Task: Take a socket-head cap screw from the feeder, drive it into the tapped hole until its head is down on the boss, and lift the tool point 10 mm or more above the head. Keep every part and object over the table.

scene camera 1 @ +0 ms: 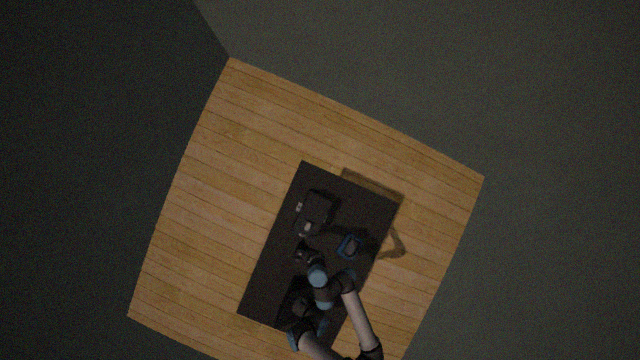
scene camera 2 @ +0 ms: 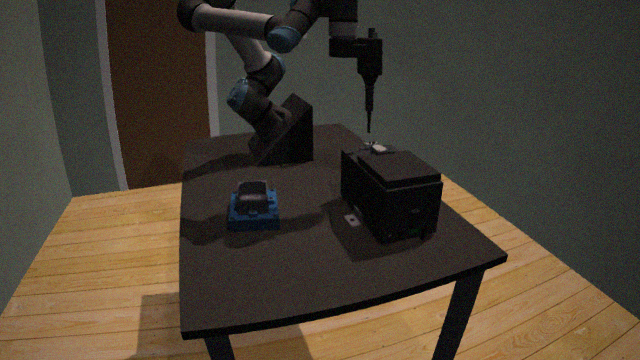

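The black screw feeder (scene camera 1: 317, 207) (scene camera 2: 392, 195) stands on the table, with a light-coloured piece (scene camera 1: 307, 226) (scene camera 2: 379, 148) at its top end by the outlet. My screwdriver (scene camera 2: 369, 131) points straight down, its thin tip a small gap above the feeder's outlet end in scene camera 2. In scene camera 1 the driver's dark body shows beside that end, and the tip cannot be made out. No screw can be made out at the tip. A grey part with a raised boss (scene camera 1: 352, 246) (scene camera 2: 252, 194) sits in a blue fixture (scene camera 1: 341, 251) (scene camera 2: 253, 222). The tapped hole is too small to see.
The dark table (scene camera 1: 270, 280) (scene camera 2: 300, 285) has its near edge in front of the feeder and fixture in scene camera 2. My arm's wedge-shaped base mount (scene camera 2: 300, 135) stands at the back. A small pale plate (scene camera 2: 352, 220) shows beside the feeder's lower left side.
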